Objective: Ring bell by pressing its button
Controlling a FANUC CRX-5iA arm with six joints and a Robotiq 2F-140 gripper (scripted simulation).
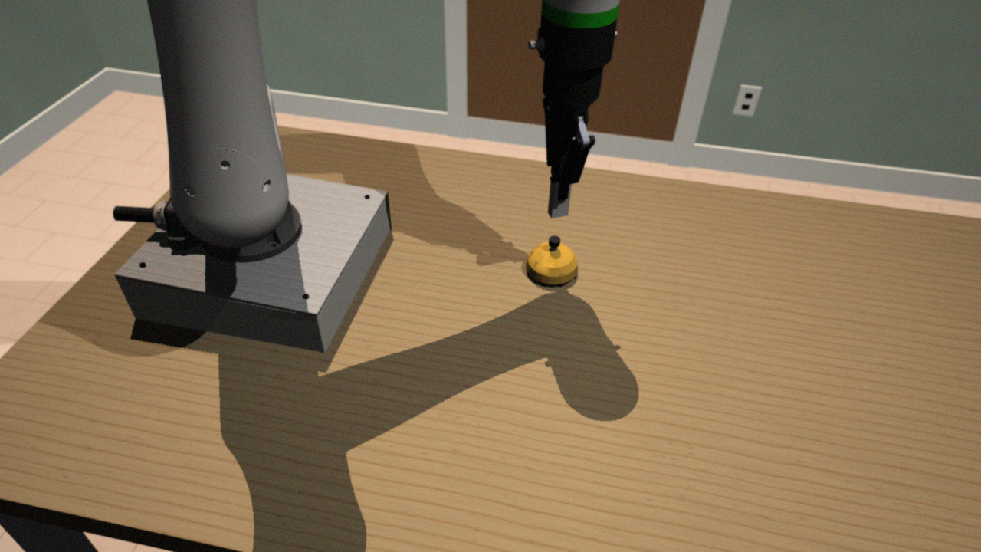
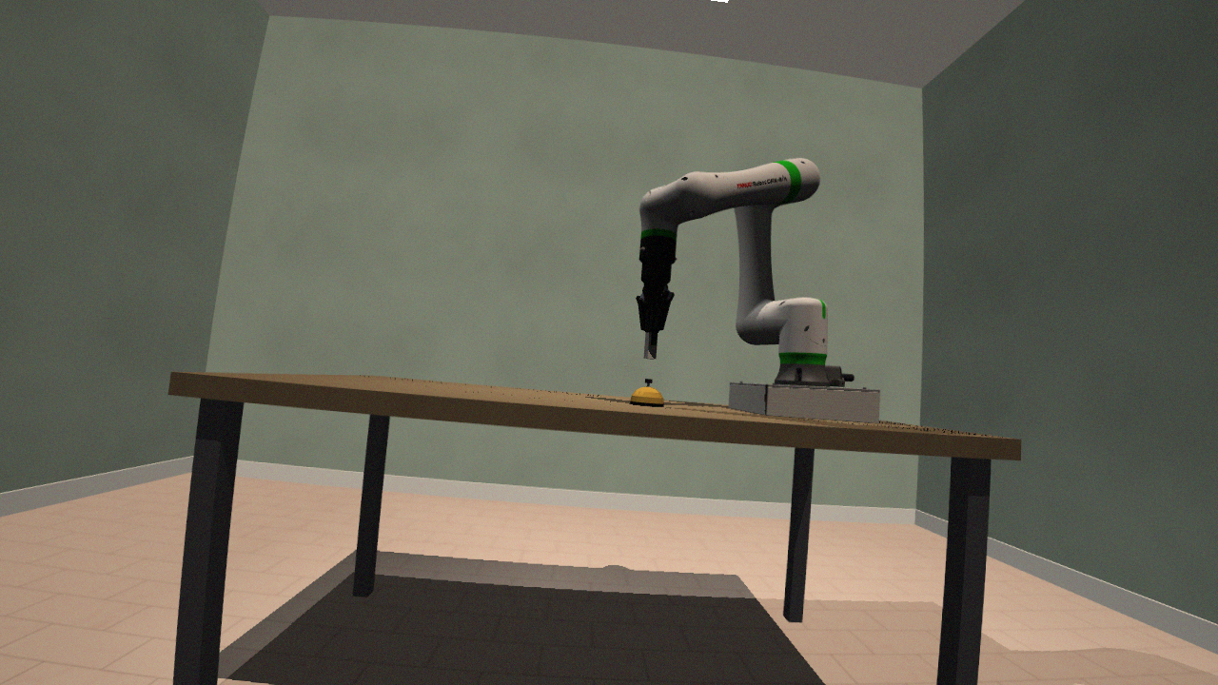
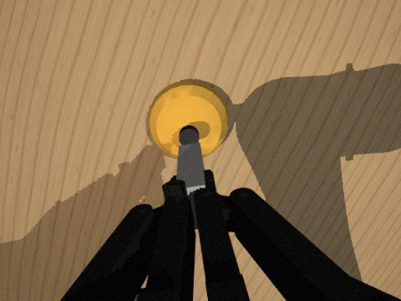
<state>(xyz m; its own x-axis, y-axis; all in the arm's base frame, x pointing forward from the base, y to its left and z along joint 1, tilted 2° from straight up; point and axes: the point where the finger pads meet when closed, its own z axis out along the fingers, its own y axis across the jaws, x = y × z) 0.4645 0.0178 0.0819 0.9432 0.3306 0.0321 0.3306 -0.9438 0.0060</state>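
Now: hand 9 cm above the black button. Also, from my hand: yellow dome bell (11 cm below).
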